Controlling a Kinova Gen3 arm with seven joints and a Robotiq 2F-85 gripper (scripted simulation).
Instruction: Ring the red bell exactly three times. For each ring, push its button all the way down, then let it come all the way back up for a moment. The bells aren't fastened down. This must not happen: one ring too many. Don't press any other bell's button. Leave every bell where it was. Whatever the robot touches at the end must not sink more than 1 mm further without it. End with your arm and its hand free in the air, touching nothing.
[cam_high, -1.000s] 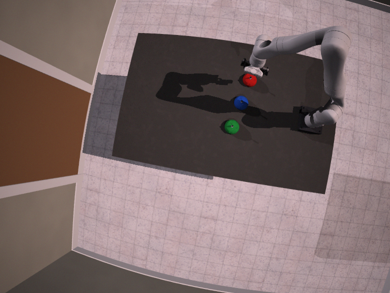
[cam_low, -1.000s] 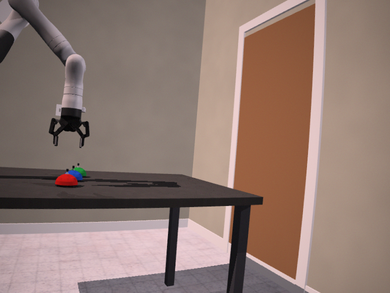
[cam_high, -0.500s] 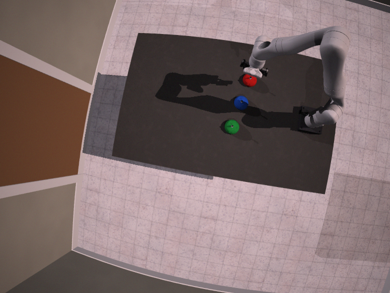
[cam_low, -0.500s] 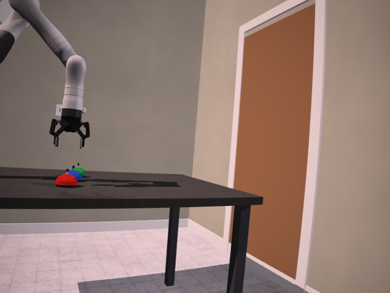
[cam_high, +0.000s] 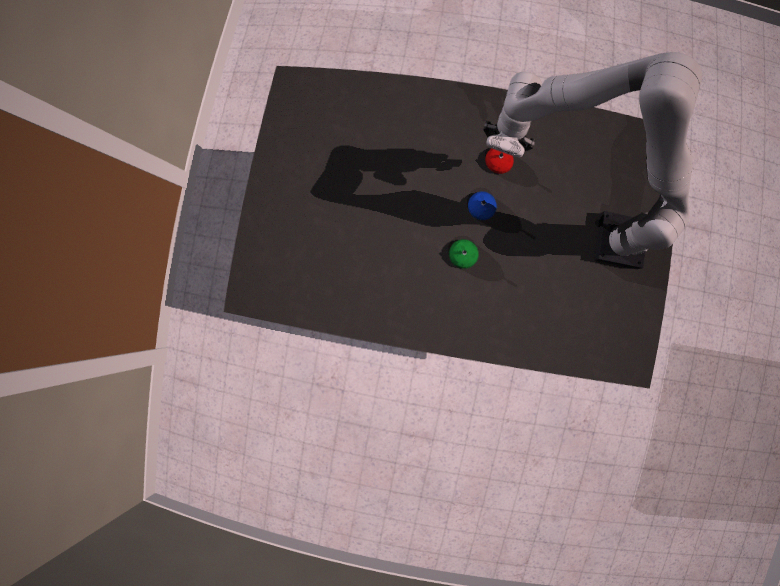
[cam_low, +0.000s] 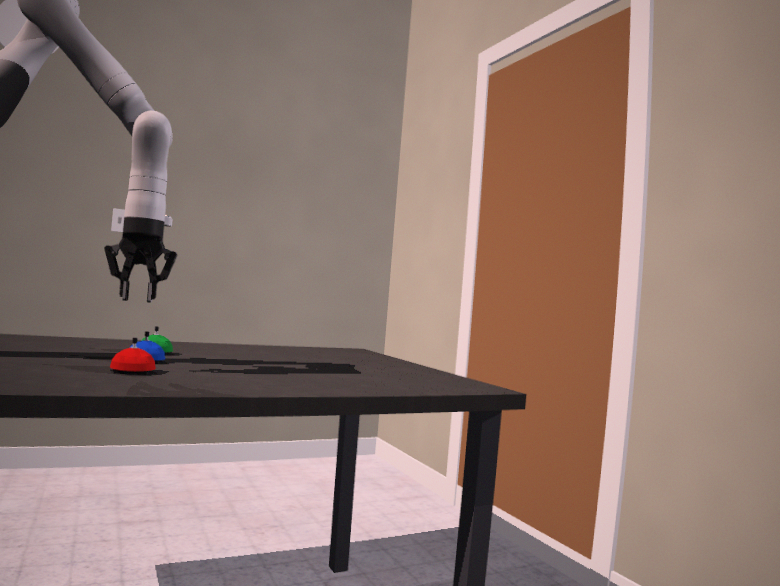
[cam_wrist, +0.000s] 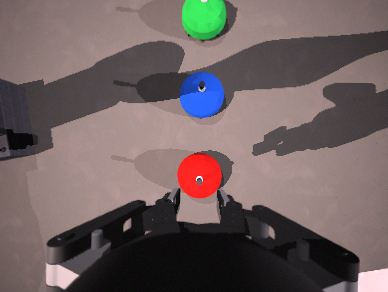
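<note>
Right now my hand is 110 mm above the red bell. From my hand the other things lie so: blue bell 150 mm to the left, 110 mm below, 10 mm ahead; green bell 300 mm to the left, 110 mm below, 20 mm ahead.
</note>
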